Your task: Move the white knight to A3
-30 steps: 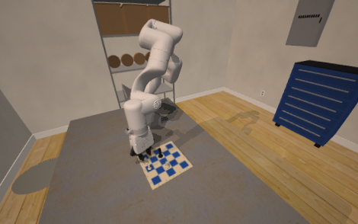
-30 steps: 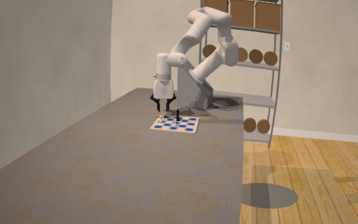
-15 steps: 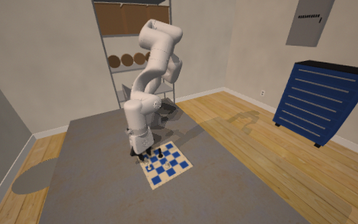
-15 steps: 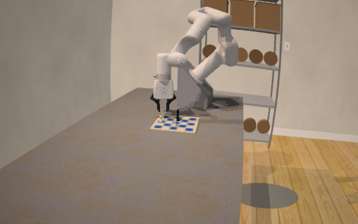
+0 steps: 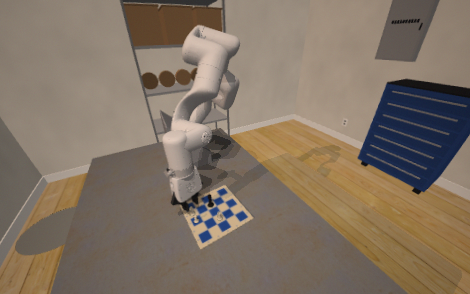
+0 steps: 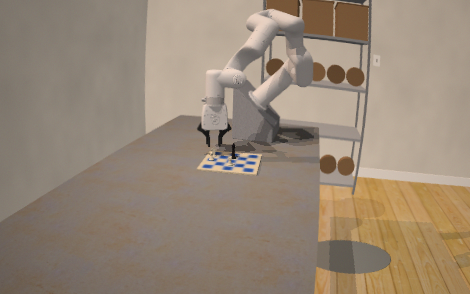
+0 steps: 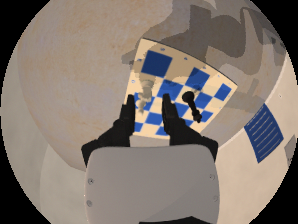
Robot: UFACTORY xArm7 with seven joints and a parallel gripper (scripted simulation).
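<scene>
Right now my hand is 80 mm to the right of the black chess piece, 30 mm above it and 10 mm past it. From my hand the other things lie so: blue-and-cream chessboard 80 mm to the left, 70 mm below, 30 mm ahead.
</scene>
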